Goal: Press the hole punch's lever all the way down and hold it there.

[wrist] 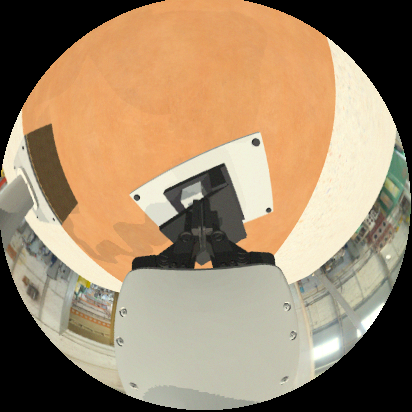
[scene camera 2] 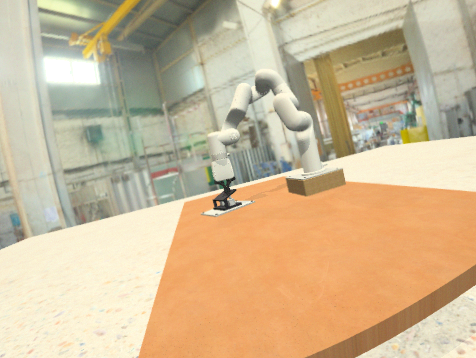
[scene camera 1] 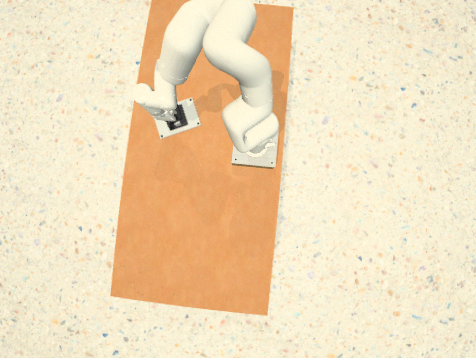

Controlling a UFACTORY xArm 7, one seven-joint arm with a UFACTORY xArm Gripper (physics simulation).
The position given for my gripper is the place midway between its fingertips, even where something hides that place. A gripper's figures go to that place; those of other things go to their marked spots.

Scene:
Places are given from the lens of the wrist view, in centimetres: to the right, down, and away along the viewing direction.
my gripper [wrist: 201,209]: 0, 1, 13
white plate [wrist: 244,157]: 6, -7, 17

